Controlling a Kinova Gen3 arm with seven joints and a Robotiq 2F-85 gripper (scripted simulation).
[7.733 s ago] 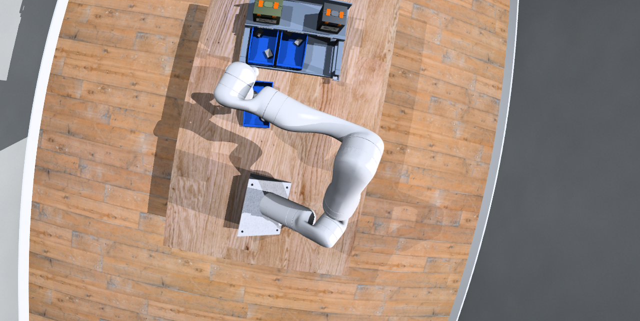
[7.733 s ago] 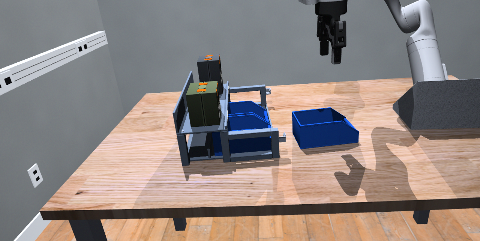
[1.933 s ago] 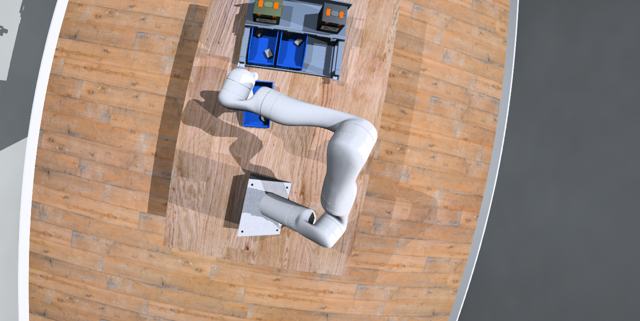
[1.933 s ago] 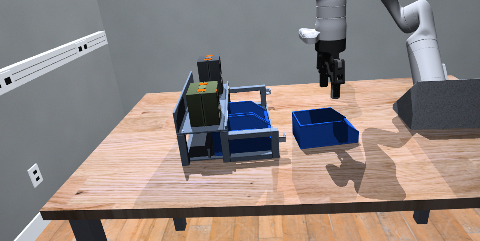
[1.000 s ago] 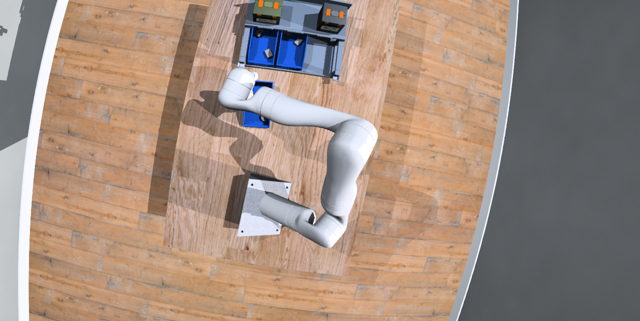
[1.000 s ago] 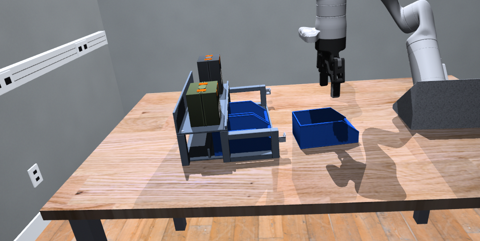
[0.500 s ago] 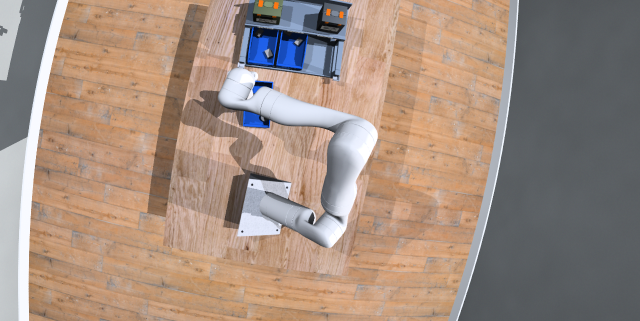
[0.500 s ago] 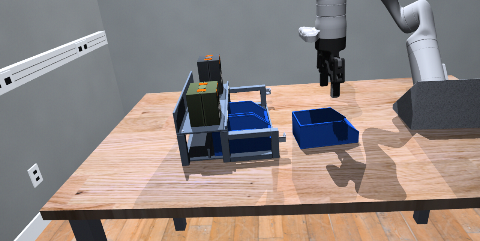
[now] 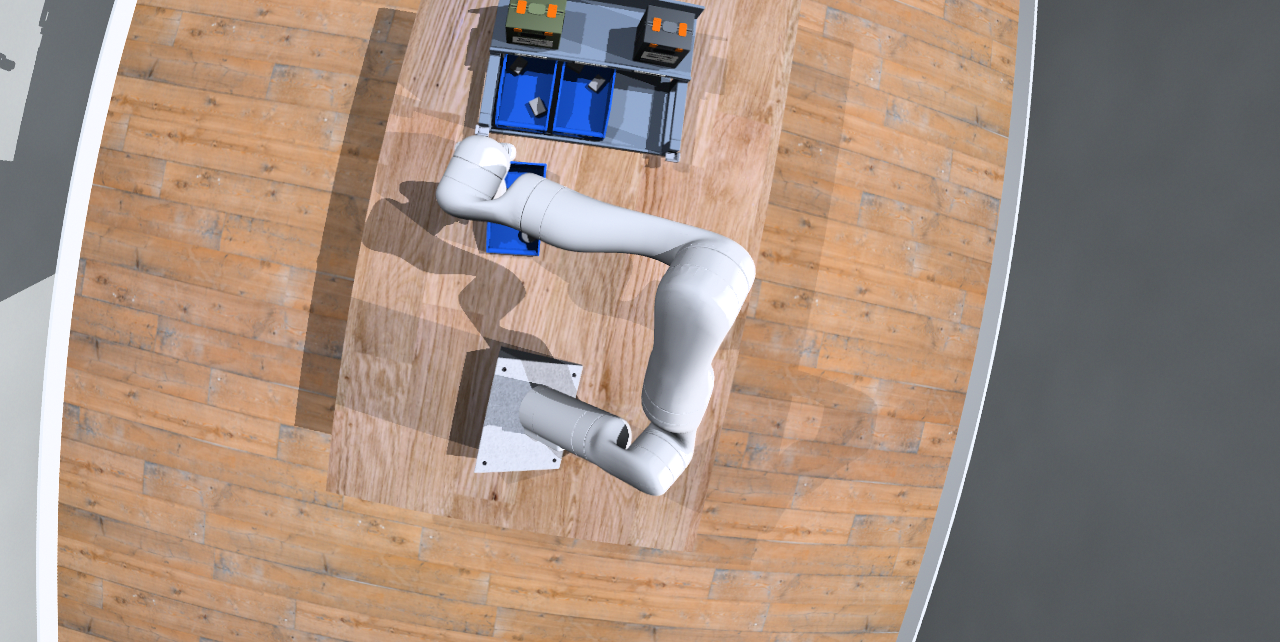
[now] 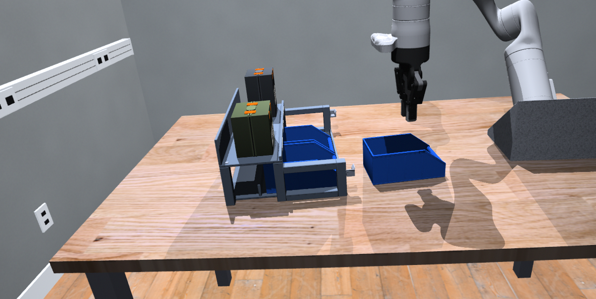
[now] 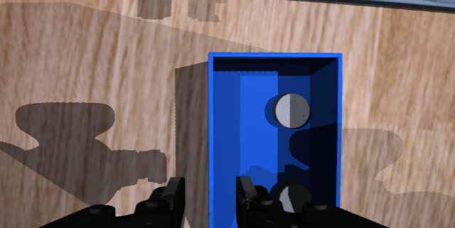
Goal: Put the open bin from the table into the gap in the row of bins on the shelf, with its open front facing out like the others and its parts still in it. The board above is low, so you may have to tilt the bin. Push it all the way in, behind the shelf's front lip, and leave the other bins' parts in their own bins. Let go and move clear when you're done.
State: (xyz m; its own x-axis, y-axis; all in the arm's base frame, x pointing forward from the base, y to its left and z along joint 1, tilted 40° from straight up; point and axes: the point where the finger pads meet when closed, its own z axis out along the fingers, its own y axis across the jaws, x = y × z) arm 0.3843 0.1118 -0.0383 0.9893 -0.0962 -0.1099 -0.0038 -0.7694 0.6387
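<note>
Now: the round grey part 3 cm ahead of my hand, 7 cm to the right of it and 16 cm below it. Round my hand: green box 34 cm ahead, 5 cm to the right, 2 cm below; dark box 32 cm ahead, 28 cm to the right, 1 cm below; shelf 26 cm ahead, 16 cm to the right, 11 cm below.
</note>
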